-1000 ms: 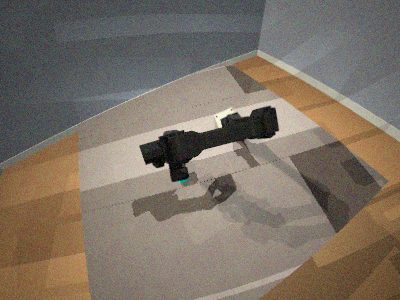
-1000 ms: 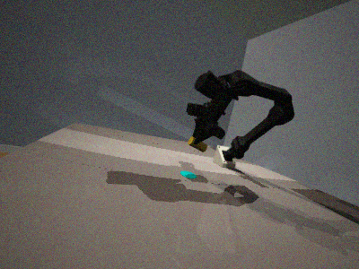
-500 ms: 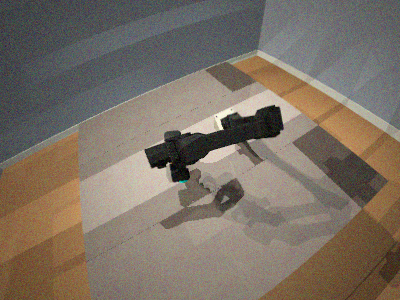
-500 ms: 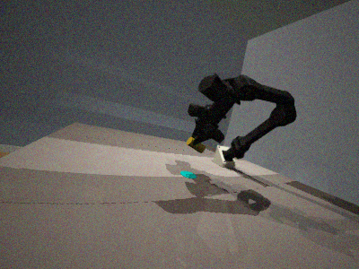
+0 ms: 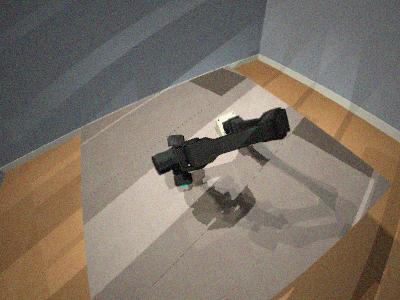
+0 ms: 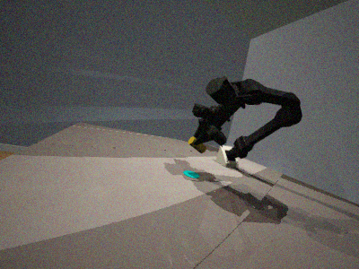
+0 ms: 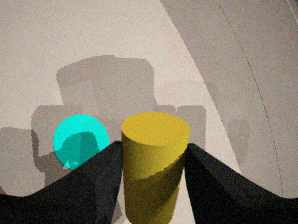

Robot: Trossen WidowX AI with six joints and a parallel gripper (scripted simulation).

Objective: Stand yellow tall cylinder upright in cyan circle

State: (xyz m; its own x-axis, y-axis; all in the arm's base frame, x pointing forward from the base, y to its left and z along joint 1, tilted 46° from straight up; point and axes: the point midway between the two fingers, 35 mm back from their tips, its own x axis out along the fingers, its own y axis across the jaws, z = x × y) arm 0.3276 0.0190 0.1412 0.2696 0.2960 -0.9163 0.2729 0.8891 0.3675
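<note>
My gripper tip is 30 mm to the right of the cyan circle and 110 mm above it. Round my gripper tip: yellow tall cylinder: 20 mm behind, 10 mm below.
</note>
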